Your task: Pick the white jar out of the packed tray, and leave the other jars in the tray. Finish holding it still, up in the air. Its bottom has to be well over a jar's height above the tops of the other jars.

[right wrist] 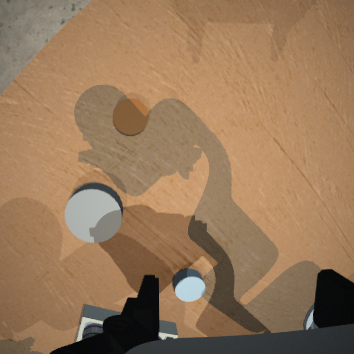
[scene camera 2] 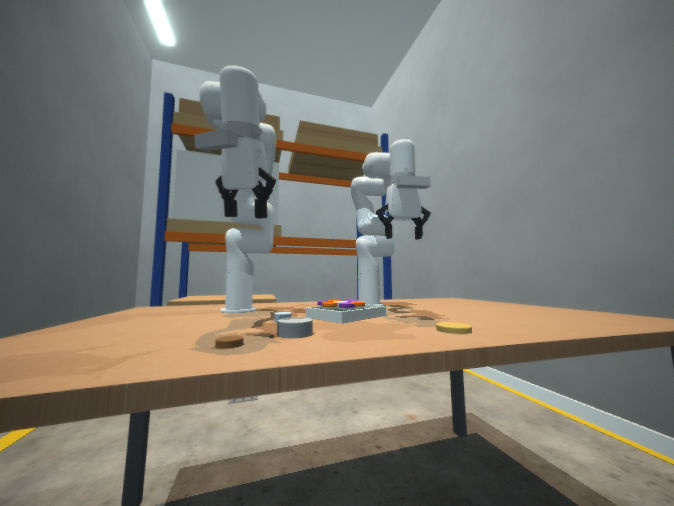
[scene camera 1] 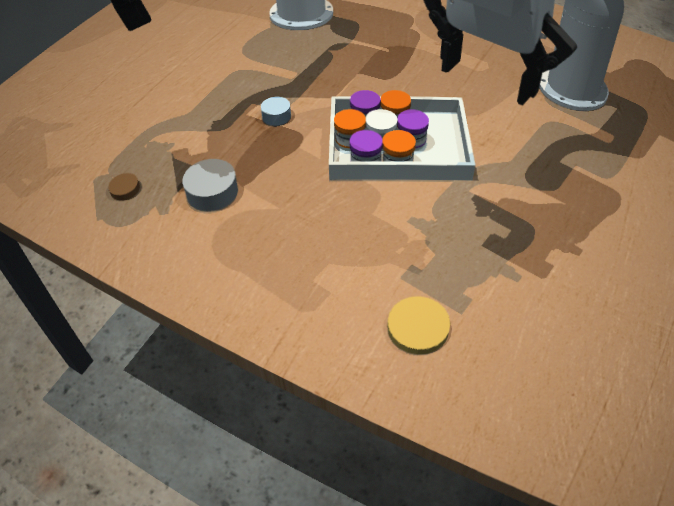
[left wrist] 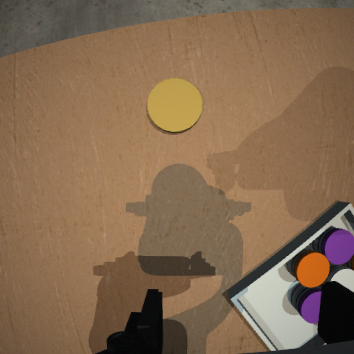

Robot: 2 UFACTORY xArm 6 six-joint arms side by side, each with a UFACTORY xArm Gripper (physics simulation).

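Where they show: left gripper, fingertip midpoint: (scene camera 2: 404, 238) (scene camera 1: 487, 82) (left wrist: 243, 313); right gripper, fingertip midpoint: (right wrist: 239, 300) (scene camera 2: 245, 217) (scene camera 1: 136, 4); left arm's base at its link origin: (scene camera 1: 572, 88); right arm's base at its link origin: (scene camera 2: 238, 311) (scene camera 1: 301, 14).
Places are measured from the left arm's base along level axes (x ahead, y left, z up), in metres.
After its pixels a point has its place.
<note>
The white jar (scene camera 1: 381, 119) {x 0.328, y -0.182, z 0.048 m} (left wrist: 345, 277) {x 0.338, y -0.184, z 0.048 m} stands upright among the packed jars, ringed by purple jars (scene camera 1: 365, 142) {x 0.383, y -0.171, z 0.048 m} (left wrist: 339, 247) {x 0.379, y -0.172, z 0.048 m} and orange jars (scene camera 1: 398, 142) {x 0.356, y -0.134, z 0.048 m} (left wrist: 313, 270) {x 0.351, y -0.136, z 0.048 m}, in the left part of the grey tray (scene camera 1: 402, 172) {x 0.373, y -0.114, z 0.015 m} (scene camera 2: 326, 314) {x 0.386, y -0.232, z 0.018 m} (left wrist: 285, 251) {x 0.370, y -0.109, z 0.017 m}. My left gripper (scene camera 1: 486, 84) {x 0.398, y 0.000, z 0.237 m} (scene camera 2: 403, 237) {x 0.398, y 0.000, z 0.237 m} (left wrist: 243, 313) {x 0.398, y 0.000, z 0.237 m} is open and empty, high above the table, to the right of the tray in scene camera 1. A finger covers part of the jars in the left wrist view. My right gripper (scene camera 2: 246, 215) {x 0.521, y -0.432, z 0.257 m} (right wrist: 239, 300) {x 0.521, y -0.432, z 0.257 m} is open and empty, high above the table at the left.
A light blue cylinder (scene camera 1: 276, 110) {x 0.379, y -0.344, z 0.022 m} (right wrist: 190, 288) {x 0.370, y -0.355, z 0.022 m} stands left of the tray. A larger grey cylinder (scene camera 1: 209, 179) {x 0.553, y -0.313, z 0.030 m} (scene camera 2: 295, 327) {x 0.588, y -0.317, z 0.021 m} (right wrist: 92, 215) {x 0.552, y -0.318, z 0.030 m} and a brown disc (scene camera 1: 124, 185) {x 0.625, y -0.427, z 0.012 m} (scene camera 2: 228, 341) {x 0.646, y -0.428, z 0.012 m} (right wrist: 130, 117) {x 0.622, y -0.431, z 0.012 m} lie farther left. A yellow disc (scene camera 1: 418, 323) {x 0.568, y 0.039, z 0.012 m} (scene camera 2: 453, 327) {x 0.588, y 0.024, z 0.011 m} (left wrist: 175, 105) {x 0.563, y 0.037, z 0.012 m} lies near the front edge.
</note>
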